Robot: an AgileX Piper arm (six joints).
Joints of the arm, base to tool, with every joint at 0 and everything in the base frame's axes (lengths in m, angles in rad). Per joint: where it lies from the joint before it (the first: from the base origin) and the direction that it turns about. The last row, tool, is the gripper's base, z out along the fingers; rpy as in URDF.
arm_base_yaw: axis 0 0 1 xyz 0.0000 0.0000 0.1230
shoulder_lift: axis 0 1 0 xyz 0.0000 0.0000 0.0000
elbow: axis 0 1 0 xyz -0.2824 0.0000 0.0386
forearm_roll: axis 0.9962 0 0.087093 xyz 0.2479 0.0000 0.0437
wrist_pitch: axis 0 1 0 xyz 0.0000 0.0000 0.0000
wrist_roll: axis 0.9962 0 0.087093 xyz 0.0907 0.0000 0.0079
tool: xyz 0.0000 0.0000 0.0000 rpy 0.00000 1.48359 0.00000
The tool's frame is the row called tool.
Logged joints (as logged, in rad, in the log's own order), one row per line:
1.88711 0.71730 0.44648 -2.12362 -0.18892 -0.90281
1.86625 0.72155 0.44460 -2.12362 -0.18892 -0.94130
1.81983 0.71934 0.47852 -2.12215 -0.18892 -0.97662
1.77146 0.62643 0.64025 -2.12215 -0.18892 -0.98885
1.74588 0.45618 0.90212 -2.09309 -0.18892 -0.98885
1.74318 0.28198 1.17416 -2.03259 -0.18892 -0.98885
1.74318 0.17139 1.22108 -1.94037 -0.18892 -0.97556
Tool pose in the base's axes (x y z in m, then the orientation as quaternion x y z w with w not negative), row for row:
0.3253 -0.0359 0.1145 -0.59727 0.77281 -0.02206 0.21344
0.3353 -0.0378 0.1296 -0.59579 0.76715 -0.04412 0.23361
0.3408 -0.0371 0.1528 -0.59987 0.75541 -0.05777 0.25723
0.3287 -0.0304 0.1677 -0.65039 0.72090 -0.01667 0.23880
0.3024 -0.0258 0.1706 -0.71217 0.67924 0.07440 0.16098
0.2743 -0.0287 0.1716 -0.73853 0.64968 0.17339 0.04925
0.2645 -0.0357 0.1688 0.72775 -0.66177 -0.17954 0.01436
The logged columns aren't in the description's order. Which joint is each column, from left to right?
Columns, left to right: shoulder_lift, forearm_roll, wrist_pitch, wrist_roll, arm_base_yaw, elbow.
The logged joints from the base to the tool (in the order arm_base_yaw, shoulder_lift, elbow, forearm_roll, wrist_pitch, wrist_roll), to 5 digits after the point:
-0.18892 1.88711 -0.90281 0.71730 0.44648 -2.12362
-0.18892 1.86625 -0.94130 0.72155 0.44460 -2.12362
-0.18892 1.81983 -0.97662 0.71934 0.47852 -2.12215
-0.18892 1.77146 -0.98885 0.62643 0.64025 -2.12215
-0.18892 1.74588 -0.98885 0.45618 0.90212 -2.09309
-0.18892 1.74318 -0.98885 0.28198 1.17416 -2.03259
-0.18892 1.74318 -0.97556 0.17139 1.22108 -1.94037

